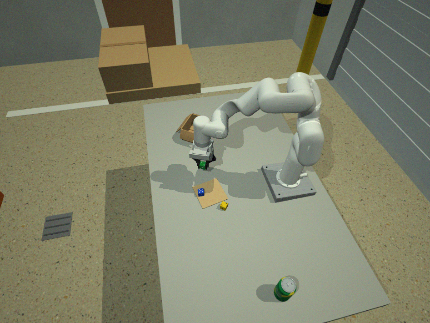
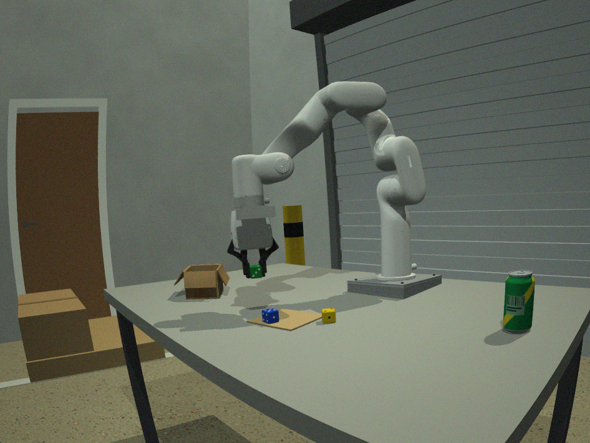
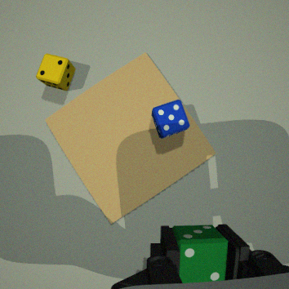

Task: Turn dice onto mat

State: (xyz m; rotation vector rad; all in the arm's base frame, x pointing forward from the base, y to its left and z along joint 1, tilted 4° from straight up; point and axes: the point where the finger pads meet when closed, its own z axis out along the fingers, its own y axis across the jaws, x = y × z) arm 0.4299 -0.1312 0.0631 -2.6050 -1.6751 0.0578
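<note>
My hand is 60 mm past the yellow die, 200 mm to the right of it and 110 mm above it. Also, from my hand: green die: 10 mm below; cardboard mat: 10 mm behind, 100 mm to the left, 120 mm below; blue die: 30 mm ahead, 90 mm to the left, 100 mm below.
</note>
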